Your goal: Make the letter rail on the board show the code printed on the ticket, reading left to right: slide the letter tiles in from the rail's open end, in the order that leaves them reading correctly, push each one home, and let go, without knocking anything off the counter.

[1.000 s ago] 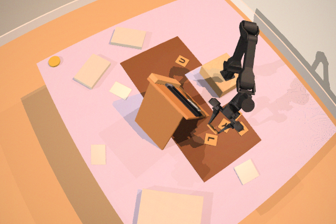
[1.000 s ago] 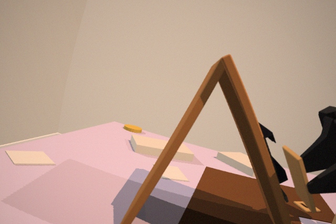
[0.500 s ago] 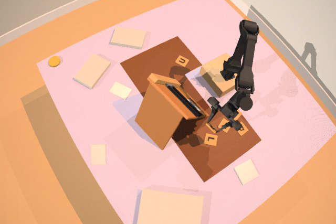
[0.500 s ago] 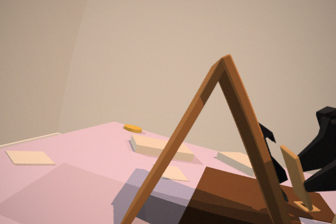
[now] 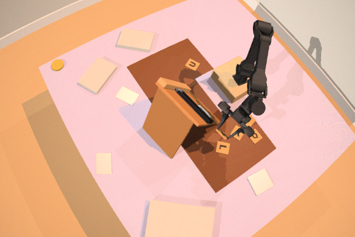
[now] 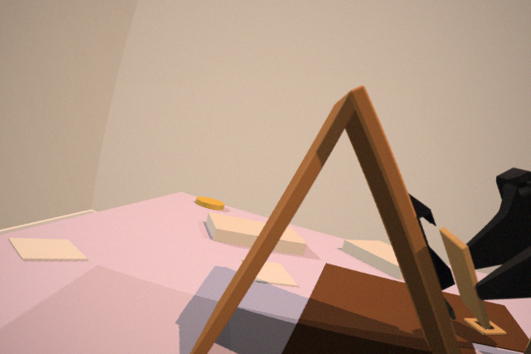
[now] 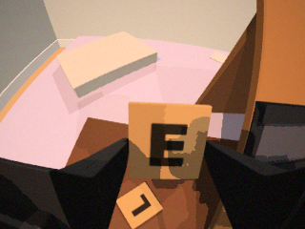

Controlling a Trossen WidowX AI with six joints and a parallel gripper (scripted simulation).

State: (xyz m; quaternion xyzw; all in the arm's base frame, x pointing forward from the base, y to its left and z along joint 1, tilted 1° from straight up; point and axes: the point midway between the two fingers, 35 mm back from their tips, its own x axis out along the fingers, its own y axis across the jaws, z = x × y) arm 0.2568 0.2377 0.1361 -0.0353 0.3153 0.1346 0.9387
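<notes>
Now: gripper tip 1 cm past the white ticket, 15 cm to the left of it and 8 cm above it. Round my gripper tip: y tile: 15 cm behind, 2 cm to the right, 17 cm below; brown mat: 8 cm behind, 23 cm to the right, 18 cm below; letter tile: right at my gripper tip.
</notes>
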